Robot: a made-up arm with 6 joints. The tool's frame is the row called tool. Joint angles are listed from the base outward.
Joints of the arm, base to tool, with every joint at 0 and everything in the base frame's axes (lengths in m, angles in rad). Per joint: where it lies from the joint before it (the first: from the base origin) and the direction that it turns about. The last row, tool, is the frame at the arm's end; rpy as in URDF.
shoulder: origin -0.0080 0.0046 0.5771 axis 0 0 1
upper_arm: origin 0.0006 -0.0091 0.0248 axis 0 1 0
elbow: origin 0.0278 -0.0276 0.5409 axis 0 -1 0
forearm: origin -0.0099 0.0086 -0.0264 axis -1 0 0
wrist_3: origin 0.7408 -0.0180 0.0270 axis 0 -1 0
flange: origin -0.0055 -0.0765 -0.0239 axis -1 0 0
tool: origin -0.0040 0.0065 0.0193 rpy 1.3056 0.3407 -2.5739
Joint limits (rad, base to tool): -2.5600..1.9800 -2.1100..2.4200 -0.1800..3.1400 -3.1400..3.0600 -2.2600..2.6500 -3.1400..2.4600
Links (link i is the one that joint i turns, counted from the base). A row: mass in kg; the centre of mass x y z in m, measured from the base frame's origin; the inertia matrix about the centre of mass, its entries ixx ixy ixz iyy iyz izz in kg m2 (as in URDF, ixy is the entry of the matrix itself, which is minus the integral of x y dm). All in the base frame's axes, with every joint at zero. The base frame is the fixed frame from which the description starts. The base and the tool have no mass.
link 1: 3.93; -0.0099 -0.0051 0.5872; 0.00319 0 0 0.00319 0 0.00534
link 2: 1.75; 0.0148 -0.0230 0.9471; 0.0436 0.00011 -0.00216 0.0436 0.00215 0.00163
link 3: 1.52; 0.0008 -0.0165 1.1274; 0.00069 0 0 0.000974 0 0.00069
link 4: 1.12; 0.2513 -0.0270 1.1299; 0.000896 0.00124 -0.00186 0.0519 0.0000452 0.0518
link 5: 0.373; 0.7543 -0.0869 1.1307; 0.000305 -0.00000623 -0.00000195 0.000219 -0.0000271 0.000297
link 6: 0.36; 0.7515 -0.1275 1.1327; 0.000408 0 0 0.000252 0 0.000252
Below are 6 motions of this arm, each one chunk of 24 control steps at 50 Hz.
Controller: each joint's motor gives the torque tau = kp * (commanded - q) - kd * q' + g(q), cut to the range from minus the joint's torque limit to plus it. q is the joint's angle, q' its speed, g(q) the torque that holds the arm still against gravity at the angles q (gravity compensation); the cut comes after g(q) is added. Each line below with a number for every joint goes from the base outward.
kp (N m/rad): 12 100 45 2.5 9.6 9.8
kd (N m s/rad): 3.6 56 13 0.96 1.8 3.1
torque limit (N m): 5.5 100 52 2.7 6.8 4.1
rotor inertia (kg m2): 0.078 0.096 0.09 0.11 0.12 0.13
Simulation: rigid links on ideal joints. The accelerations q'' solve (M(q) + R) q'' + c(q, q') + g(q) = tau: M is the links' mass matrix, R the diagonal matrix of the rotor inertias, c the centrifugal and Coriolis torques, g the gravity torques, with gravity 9.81 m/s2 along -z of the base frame. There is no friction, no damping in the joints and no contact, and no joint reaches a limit. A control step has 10 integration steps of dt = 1/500 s. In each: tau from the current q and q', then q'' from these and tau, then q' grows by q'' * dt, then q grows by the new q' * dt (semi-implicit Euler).
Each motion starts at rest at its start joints. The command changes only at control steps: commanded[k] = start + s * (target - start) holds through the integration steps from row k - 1 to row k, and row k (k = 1, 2, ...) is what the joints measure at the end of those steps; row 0 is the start. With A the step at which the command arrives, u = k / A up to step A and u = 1 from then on. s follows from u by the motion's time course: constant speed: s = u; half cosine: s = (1 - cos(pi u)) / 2; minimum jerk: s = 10 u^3 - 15 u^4 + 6 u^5; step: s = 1 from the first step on.
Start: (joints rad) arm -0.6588 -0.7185 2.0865 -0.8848 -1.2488 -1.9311
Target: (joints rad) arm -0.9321 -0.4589 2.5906 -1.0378 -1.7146 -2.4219
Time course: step
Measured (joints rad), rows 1 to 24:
1: -0.6595 -0.7120 2.1024 -0.8869 -1.2560 -1.9377
2: -0.6612 -0.7017 2.1289 -0.8911 -1.2739 -1.9534
3: -0.6637 -0.6916 2.1572 -0.8963 -1.2993 -1.9744
4: -0.6670 -0.6823 2.1851 -0.9020 -1.3296 -1.9982
5: -0.6710 -0.6737 2.2120 -0.9080 -1.3628 -2.0231
6: -0.6758 -0.6657 2.2379 -0.9138 -1.3971 -2.0480
7: -0.6812 -0.6583 2.2625 -0.9195 -1.4314 -2.0725
8: -0.6873 -0.6514 2.2859 -0.9250 -1.4647 -2.0960
9: -0.6938 -0.6448 2.3079 -0.9301 -1.4963 -2.1183
10: -0.7009 -0.6386 2.3286 -0.9350 -1.5258 -2.1394
11: -0.7085 -0.6327 2.3480 -0.9395 -1.5529 -2.1593
12: -0.7164 -0.6270 2.3661 -0.9437 -1.5775 -2.1779
13: -0.7248 -0.6216 2.3830 -0.9475 -1.5996 -2.1953
14: -0.7334 -0.6163 2.3988 -0.9512 -1.6192 -2.2114
15: -0.7423 -0.6113 2.4134 -0.9546 -1.6364 -2.2265
16: -0.7514 -0.6064 2.4270 -0.9578 -1.6514 -2.2405
17: -0.7607 -0.6016 2.4396 -0.9608 -1.6642 -2.2536
18: -0.7702 -0.5970 2.4512 -0.9637 -1.6752 -2.2657
19: -0.7797 -0.5926 2.4620 -0.9664 -1.6844 -2.2769
20: -0.7894 -0.5882 2.4719 -0.9691 -1.6921 -2.2874
21: -0.7990 -0.5840 2.4811 -0.9717 -1.6985 -2.2971
22: -0.8086 -0.5800 2.4896 -0.9742 -1.7037 -2.3061
23: -0.8182 -0.5760 2.4974 -0.9767 -1.7078 -2.3144
24: -0.8278 -0.5722 2.5046 -0.9792 -1.7111 -2.3222

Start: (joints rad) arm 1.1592 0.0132 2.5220 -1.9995 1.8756 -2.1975
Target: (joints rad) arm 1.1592 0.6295 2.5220 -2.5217 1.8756 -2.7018
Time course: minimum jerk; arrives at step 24
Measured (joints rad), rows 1 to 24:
1: 1.1592 0.0132 2.5220 -1.9995 1.8756 -2.1975
2: 1.1592 0.0132 2.5221 -1.9995 1.8756 -2.1975
3: 1.1592 0.0134 2.5222 -1.9996 1.8756 -2.1977
4: 1.1591 0.0138 2.5225 -1.9997 1.8756 -2.1982
5: 1.1590 0.0145 2.5231 -2.0000 1.8756 -2.1991
6: 1.1588 0.0158 2.5241 -2.0006 1.8755 -2.2007
7: 1.1586 0.0177 2.5254 -2.0016 1.8755 -2.2032
8: 1.1583 0.0205 2.5272 -2.0031 1.8754 -2.2070
9: 1.1579 0.0243 2.5293 -2.0053 1.8753 -2.2121
10: 1.1573 0.0292 2.5317 -2.0084 1.8751 -2.2188
11: 1.1568 0.0354 2.5344 -2.0124 1.8750 -2.2273
12: 1.1561 0.0428 2.5373 -2.0176 1.8748 -2.2376
13: 1.1554 0.0516 2.5403 -2.0241 1.8746 -2.2496
14: 1.1547 0.0617 2.5431 -2.0319 1.8743 -2.2635
15: 1.1539 0.0730 2.5458 -2.0411 1.8741 -2.2790
16: 1.1532 0.0855 2.5483 -2.0517 1.8738 -2.2959
17: 1.1526 0.0990 2.5503 -2.0637 1.8736 -2.3141
18: 1.1520 0.1134 2.5517 -2.0770 1.8734 -2.3332
19: 1.1515 0.1285 2.5527 -2.0914 1.8732 -2.3530
20: 1.1512 0.1440 2.5529 -2.1070 1.8730 -2.3731
21: 1.1511 0.1599 2.5526 -2.1234 1.8729 -2.3931
22: 1.1511 0.1758 2.5516 -2.1404 1.8728 -2.4128
23: 1.1512 0.1916 2.5500 -2.1580 1.8728 -2.4320
24: 1.1516 0.2072 2.5479 -2.1757 1.8729 -2.4503

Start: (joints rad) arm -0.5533 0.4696 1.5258 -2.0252 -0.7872 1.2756
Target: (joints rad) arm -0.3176 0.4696 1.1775 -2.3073 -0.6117 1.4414
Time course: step
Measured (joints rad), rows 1 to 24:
1: -0.5526 0.4671 1.5174 -2.0264 -0.7843 1.2781
2: -0.5508 0.4637 1.5027 -2.0295 -0.7774 1.2837
3: -0.5481 0.4611 1.4861 -2.0341 -0.7676 1.2910
4: -0.5445 0.4594 1.4688 -2.0399 -0.7560 1.2993
5: -0.5402 0.4583 1.4514 -2.0467 -0.7435 1.3078
6: -0.5351 0.4578 1.4342 -2.0542 -0.7305 1.3163
7: -0.5295 0.4577 1.4173 -2.0623 -0.7177 1.3246
8: -0.5233 0.4580 1.4009 -2.0709 -0.7052 1.3325
9: -0.5167 0.4585 1.3852 -2.0798 -0.6934 1.3400
10: -0.5097 0.4592 1.3701 -2.0889 -0.6825 1.3471
11: -0.5023 0.4600 1.3558 -2.0982 -0.6724 1.3537
12: -0.4947 0.4609 1.3423 -2.1075 -0.6633 1.3599
13: -0.4869 0.4619 1.3295 -2.1167 -0.6552 1.3656
14: -0.4789 0.4628 1.3176 -2.1259 -0.6480 1.3710
15: -0.4707 0.4638 1.3064 -2.1350 -0.6416 1.3760
16: -0.4625 0.4647 1.2960 -2.1439 -0.6361 1.3806
17: -0.4543 0.4656 1.2863 -2.1526 -0.6314 1.3849
18: -0.4460 0.4665 1.2773 -2.1611 -0.6274 1.3889
19: -0.4378 0.4673 1.2690 -2.1694 -0.6240 1.3926
20: -0.4296 0.4681 1.2612 -2.1774 -0.6211 1.3960
21: -0.4215 0.4688 1.2541 -2.1852 -0.6188 1.3992
22: -0.4135 0.4694 1.2476 -2.1927 -0.6168 1.4022
23: -0.4056 0.4700 1.2415 -2.1999 -0.6153 1.4050
24: -0.3979 0.4706 1.2360 -2.2068 -0.6140 1.4075

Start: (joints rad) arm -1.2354 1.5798 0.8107 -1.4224 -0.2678 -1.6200
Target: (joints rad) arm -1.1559 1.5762 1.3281 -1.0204 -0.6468 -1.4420
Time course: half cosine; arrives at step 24
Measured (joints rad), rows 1 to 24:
1: -1.2354 1.5798 0.8107 -1.4224 -0.2678 -1.6200
2: -1.2354 1.5799 0.8110 -1.4224 -0.2680 -1.6199
3: -1.2354 1.5800 0.8116 -1.4223 -0.2684 -1.6198
4: -1.2354 1.5802 0.8127 -1.4221 -0.2693 -1.6194
5: -1.2354 1.5806 0.8147 -1.4217 -0.2708 -1.6188
6: -1.2353 1.5810 0.8176 -1.4211 -0.2732 -1.6180
7: -1.2352 1.5816 0.8216 -1.4201 -0.2767 -1.6167
8: -1.2351 1.5823 0.8270 -1.4187 -0.2815 -1.6150
9: -1.2350 1.5830 0.8337 -1.4167 -0.2876 -1.6128
10: -1.2347 1.5838 0.8420 -1.4142 -0.2952 -1.6102
11: -1.2344 1.5847 0.8517 -1.4109 -0.3044 -1.6070
12: -1.2341 1.5855 0.8630 -1.4069 -0.3151 -1.6033
13: -1.2336 1.5864 0.8759 -1.4021 -0.3274 -1.5991
14: -1.2331 1.5873 0.8902 -1.3964 -0.3411 -1.5944
15: -1.2324 1.5880 0.9058 -1.3898 -0.3563 -1.5892
16: -1.2316 1.5887 0.9227 -1.3823 -0.3726 -1.5836
17: -1.2307 1.5894 0.9406 -1.3739 -0.3900 -1.5777
18: -1.2297 1.5898 0.9594 -1.3646 -0.4082 -1.5714
19: -1.2286 1.5902 0.9789 -1.3545 -0.4269 -1.5650
20: -1.2274 1.5904 0.9988 -1.3435 -0.4460 -1.5584
21: -1.2260 1.5904 1.0188 -1.3319 -0.4651 -1.5517
22: -1.2246 1.5903 1.0388 -1.3196 -0.4840 -1.5450
23: -1.2230 1.5899 1.0584 -1.3068 -0.5023 -1.5384
24: -1.2213 1.5894 1.0774 -1.2935 -0.5198 -1.5320

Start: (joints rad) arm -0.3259 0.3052 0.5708 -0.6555 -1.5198 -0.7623
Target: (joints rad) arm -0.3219 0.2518 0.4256 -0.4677 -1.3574 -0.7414
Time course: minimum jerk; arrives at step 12
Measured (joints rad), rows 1 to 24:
1: -0.3259 0.3052 0.5708 -0.6555 -1.5198 -0.7623
2: -0.3259 0.3051 0.5706 -0.6554 -1.5197 -0.7623
3: -0.3259 0.3050 0.5701 -0.6552 -1.5193 -0.7622
4: -0.3258 0.3046 0.5690 -0.6546 -1.5183 -0.7621
5: -0.3258 0.3039 0.5670 -0.6535 -1.5163 -0.7619
6: -0.3257 0.3029 0.5638 -0.6517 -1.5129 -0.7615
7: -0.3256 0.3017 0.5595 -0.6490 -1.5081 -0.7610
8: -0.3254 0.3001 0.5541 -0.6454 -1.5015 -0.7603
9: -0.3253 0.2984 0.5477 -0.6409 -1.4933 -0.7595
10: -0.3251 0.2967 0.5407 -0.6356 -1.4839 -0.7586
11: -0.3249 0.2949 0.5334 -0.6296 -1.4734 -0.7577
12: -0.3248 0.2933 0.5262 -0.6232 -1.4625 -0.7567
13: -0.3246 0.2918 0.5191 -0.6166 -1.4515 -0.7557
14: -0.3245 0.2904 0.5124 -0.6099 -1.4408 -0.7548
15: -0.3243 0.2891 0.5061 -0.6032 -1.4305 -0.7539
16: -0.3241 0.2879 0.5001 -0.5965 -1.4209 -0.7530
17: -0.3240 0.2867 0.4944 -0.5899 -1.4120 -0.7522
18: -0.3238 0.2856 0.4892 -0.5835 -1.4039 -0.7514
19: -0.3237 0.2846 0.4843 -0.5773 -1.3966 -0.7507
20: -0.3235 0.2835 0.4798 -0.5712 -1.3901 -0.7501
21: -0.3234 0.2826 0.4755 -0.5654 -1.3844 -0.7495
22: -0.3233 0.2816 0.4717 -0.5598 -1.3794 -0.7489
23: -0.3231 0.2807 0.4681 -0.5544 -1.3751 -0.7484
24: -0.3230 0.2798 0.4647 -0.5493 -1.3714 -0.7479

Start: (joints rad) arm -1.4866 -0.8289 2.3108 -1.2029 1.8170 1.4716
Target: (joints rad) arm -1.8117 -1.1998 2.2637 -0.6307 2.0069 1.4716
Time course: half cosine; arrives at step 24
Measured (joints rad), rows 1 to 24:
1: -1.4866 -0.8289 2.3108 -1.2029 1.8170 1.4716
2: -1.4866 -0.8290 2.3106 -1.2028 1.8171 1.4716
3: -1.4866 -0.8293 2.3104 -1.2027 1.8173 1.4716
4: -1.4867 -0.8297 2.3098 -1.2023 1.8177 1.4716
5: -1.4869 -0.8305 2.3090 -1.2016 1.8185 1.4716
6: -1.4871 -0.8317 2.3079 -1.2006 1.8197 1.4716
7: -1.4875 -0.8333 2.3065 -1.1990 1.8214 1.4715
8: -1.4880 -0.8354 2.3048 -1.1967 1.8238 1.4715
9: -1.4888 -0.8381 2.3029 -1.1936 1.8269 1.4715
10: -1.4898 -0.8415 2.3006 -1.1897 1.8307 1.4714
11: -1.4911 -0.8454 2.2981 -1.1847 1.8353 1.4714
12: -1.4928 -0.8500 2.2955 -1.1786 1.8407 1.4714
13: -1.4948 -0.8552 2.2927 -1.1713 1.8469 1.4713
14: -1.4972 -0.8611 2.2898 -1.1628 1.8538 1.4713
15: -1.5000 -0.8676 2.2868 -1.1530 1.8614 1.4712
16: -1.5032 -0.8747 2.2839 -1.1420 1.8696 1.4712
17: -1.5069 -0.8823 2.2811 -1.1297 1.8784 1.4711
18: -1.5111 -0.8904 2.2783 -1.1162 1.8876 1.4711
19: -1.5157 -0.8989 2.2758 -1.1016 1.8970 1.4711
20: -1.5208 -0.9077 2.2735 -1.0859 1.9067 1.4710
21: -1.5263 -0.9167 2.2714 -1.0693 1.9163 1.4710
22: -1.5323 -0.9259 2.2697 -1.0520 1.9258 1.4710
23: -1.5386 -0.9352 2.2683 -1.0340 1.9351 1.4710
24: -1.5453 -0.9444 2.2673 -1.0155 1.9439 1.4710

